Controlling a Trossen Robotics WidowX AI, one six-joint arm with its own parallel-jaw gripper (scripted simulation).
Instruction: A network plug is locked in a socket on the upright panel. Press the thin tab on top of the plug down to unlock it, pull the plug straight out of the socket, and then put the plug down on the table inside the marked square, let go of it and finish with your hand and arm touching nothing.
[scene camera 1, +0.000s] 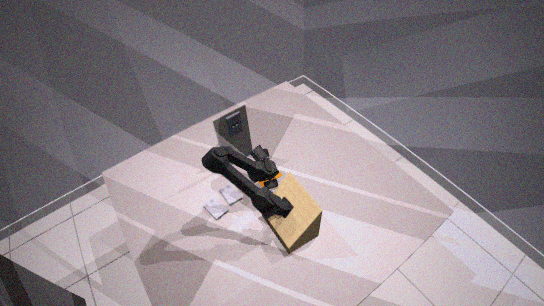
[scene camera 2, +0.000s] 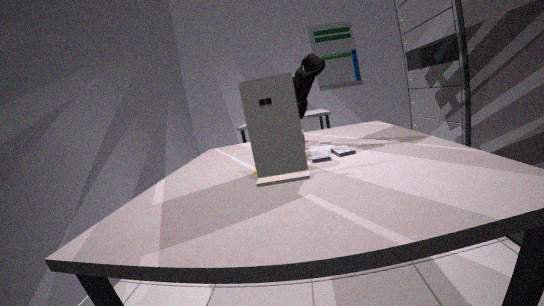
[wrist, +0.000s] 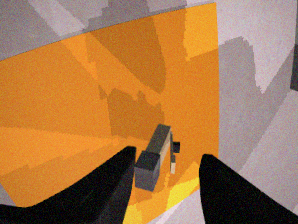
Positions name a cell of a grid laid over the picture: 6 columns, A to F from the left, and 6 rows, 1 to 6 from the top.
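Observation:
I can see my gripper (wrist: D5). There is also an orange marked square (wrist: B3), and a grey panel (scene camera 2: C3) is visible to me too.

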